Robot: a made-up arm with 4 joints.
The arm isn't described. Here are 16 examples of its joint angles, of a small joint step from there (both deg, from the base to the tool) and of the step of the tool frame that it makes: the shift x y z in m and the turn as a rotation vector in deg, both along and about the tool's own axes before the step.
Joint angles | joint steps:
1: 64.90 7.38 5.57 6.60 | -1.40 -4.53 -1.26 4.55
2: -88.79 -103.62 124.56 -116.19 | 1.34 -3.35 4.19 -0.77
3: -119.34 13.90 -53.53 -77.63 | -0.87 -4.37 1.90 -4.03
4: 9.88 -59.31 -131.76 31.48 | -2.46 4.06 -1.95 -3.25
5: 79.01 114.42 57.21 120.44 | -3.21 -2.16 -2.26 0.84
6: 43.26 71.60 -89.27 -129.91 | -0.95 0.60 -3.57 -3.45
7: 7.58 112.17 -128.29 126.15 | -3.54 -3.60 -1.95 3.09
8: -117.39 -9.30 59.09 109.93 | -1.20 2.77 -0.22 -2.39
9: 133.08 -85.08 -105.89 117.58 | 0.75 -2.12 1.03 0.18
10: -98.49 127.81 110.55 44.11 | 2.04 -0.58 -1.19 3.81
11: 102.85 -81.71 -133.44 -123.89 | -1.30 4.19 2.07 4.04
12: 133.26 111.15 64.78 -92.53 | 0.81 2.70 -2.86 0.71
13: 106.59 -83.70 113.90 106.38 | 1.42 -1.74 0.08 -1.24
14: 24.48 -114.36 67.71 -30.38 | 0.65 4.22 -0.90 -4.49
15: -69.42 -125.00 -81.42 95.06 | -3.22 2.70 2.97 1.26
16: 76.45 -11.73 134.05 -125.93 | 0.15 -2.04 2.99 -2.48
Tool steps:
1: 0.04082 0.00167 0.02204 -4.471 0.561 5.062
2: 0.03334 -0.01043 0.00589 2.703 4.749 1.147
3: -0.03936 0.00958 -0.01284 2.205 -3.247 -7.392
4: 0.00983 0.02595 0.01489 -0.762 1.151 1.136
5: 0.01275 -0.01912 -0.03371 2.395 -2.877 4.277
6: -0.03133 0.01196 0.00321 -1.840 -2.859 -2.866
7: -0.03227 0.00690 -0.01661 2.695 -1.714 -1.798
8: -0.03265 0.00856 0.00181 -1.331 -0.907 -4.849
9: -0.02021 0.00933 0.00421 -0.793 0.596 -2.063
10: 0.03522 -0.00180 0.01146 -0.957 0.916 4.907
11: 0.03791 -0.04105 -0.01228 2.951 -0.382 7.996
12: -0.01236 0.01684 0.01416 -2.568 0.445 -2.039
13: -0.01378 0.00187 0.00749 -0.490 -1.938 -0.223
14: -0.04059 0.01494 -0.00229 1.490 1.730 -8.149
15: 0.01966 0.00175 0.01953 -1.487 -2.979 3.449
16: 0.00907 -0.00330 0.00393 1.372 2.897 -1.074
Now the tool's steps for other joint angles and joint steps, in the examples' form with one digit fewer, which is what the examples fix.
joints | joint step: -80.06 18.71 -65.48 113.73 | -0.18 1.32 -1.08 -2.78
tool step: -0.0073 -0.0018 -0.0055 0.66 -0.79 -1.55
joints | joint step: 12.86 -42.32 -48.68 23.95 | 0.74 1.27 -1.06 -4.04
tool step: -0.0130 0.0074 -0.0098 1.03 1.33 -2.76
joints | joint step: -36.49 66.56 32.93 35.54 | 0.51 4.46 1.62 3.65
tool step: -0.0049 -0.0047 -0.0091 1.87 -3.23 0.78
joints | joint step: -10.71 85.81 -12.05 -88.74 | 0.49 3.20 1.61 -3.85
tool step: -0.0169 -0.0026 0.0025 1.55 3.25 -3.70
